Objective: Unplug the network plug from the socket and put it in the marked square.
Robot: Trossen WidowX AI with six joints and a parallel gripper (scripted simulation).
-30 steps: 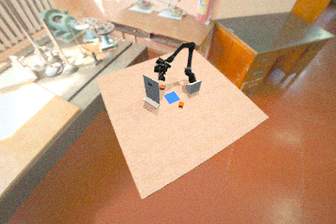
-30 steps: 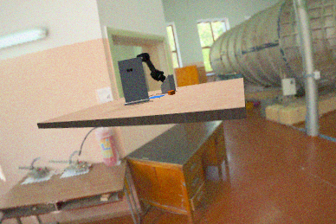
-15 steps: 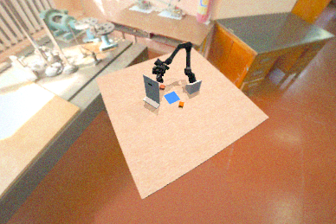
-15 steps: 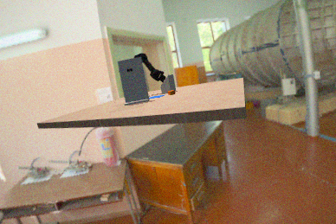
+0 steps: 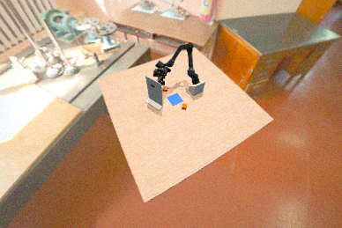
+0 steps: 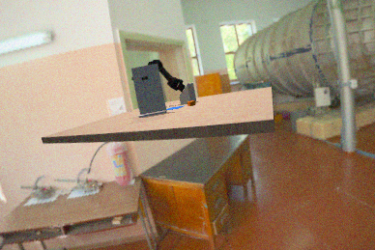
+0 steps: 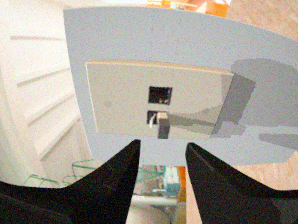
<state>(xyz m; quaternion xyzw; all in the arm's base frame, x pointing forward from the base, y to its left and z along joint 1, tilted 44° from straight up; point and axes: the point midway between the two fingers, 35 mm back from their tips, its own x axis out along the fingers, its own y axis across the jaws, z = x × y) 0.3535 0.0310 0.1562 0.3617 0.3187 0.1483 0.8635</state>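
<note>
The network plug is 30 mm ahead of my gripper tip and 20 mm to the left of it. Also, from my gripper tip: upright panel: 90 mm below, 50 mm ahead, 20 mm to the left; brown-red cube: 210 mm below, 110 mm behind, 90 mm to the right; blue marked square: 230 mm below, 140 mm behind, 70 mm to the left.
</note>
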